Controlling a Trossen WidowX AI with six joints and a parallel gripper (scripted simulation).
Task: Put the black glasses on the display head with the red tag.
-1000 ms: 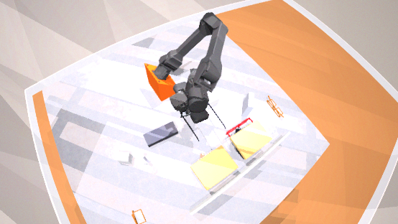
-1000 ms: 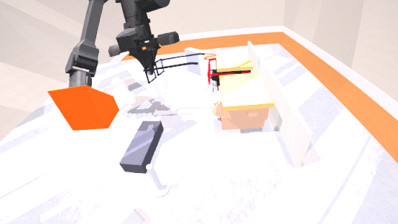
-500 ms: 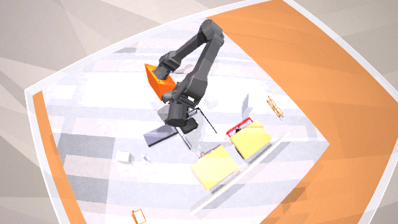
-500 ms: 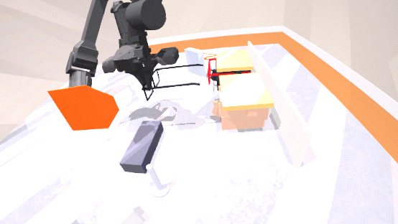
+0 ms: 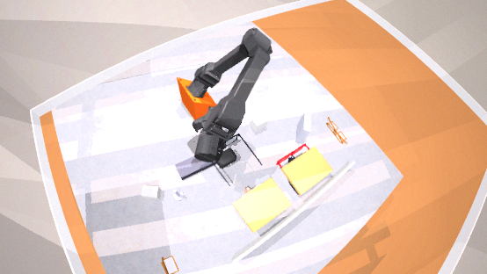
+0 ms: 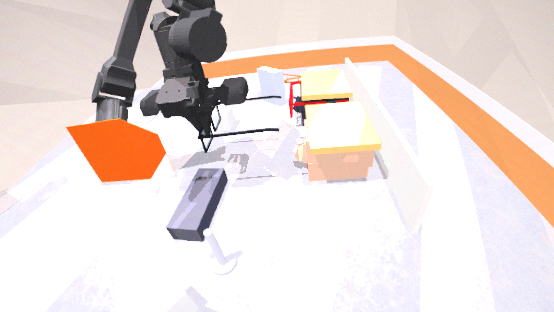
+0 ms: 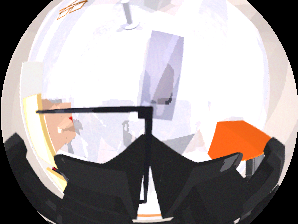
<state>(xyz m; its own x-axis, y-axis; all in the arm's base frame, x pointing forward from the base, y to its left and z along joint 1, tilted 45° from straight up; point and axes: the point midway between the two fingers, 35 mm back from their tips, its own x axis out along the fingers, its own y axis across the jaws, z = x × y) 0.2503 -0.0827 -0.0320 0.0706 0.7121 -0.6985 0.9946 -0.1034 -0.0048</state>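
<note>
The dark grey box is 3 cm behind my gripper tip, 7 cm to the right of it and 10 cm below it. Round my gripper tip: display head (24 cm ahead, 24 cm to the left, 6 cm below); pale see-through panel (36 cm ahead, 12 cm to the left, 6 cm below); white post (3 cm ahead, 20 cm to the right, 9 cm below).
</note>
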